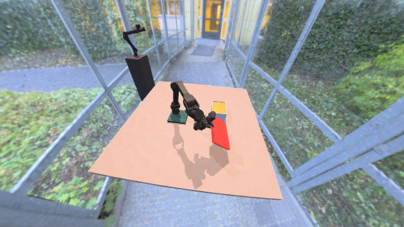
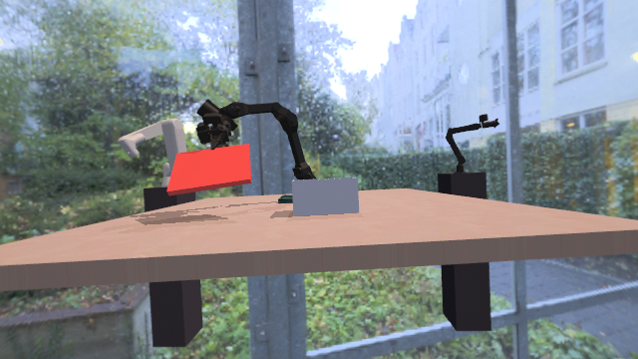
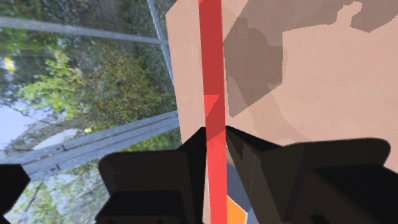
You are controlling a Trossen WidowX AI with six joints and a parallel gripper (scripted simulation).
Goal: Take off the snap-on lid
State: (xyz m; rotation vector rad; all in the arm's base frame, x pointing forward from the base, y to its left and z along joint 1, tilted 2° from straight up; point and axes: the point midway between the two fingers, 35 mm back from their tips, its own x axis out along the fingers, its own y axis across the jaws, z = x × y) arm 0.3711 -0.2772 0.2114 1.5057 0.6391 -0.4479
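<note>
My gripper tip is now 6 cm short of the red lid, 5 cm above it and 2 cm to the right of it. From my gripper tip the other things lie so: grey storage box: 37 cm to the left, 16 cm below, 3 cm ahead.
</note>
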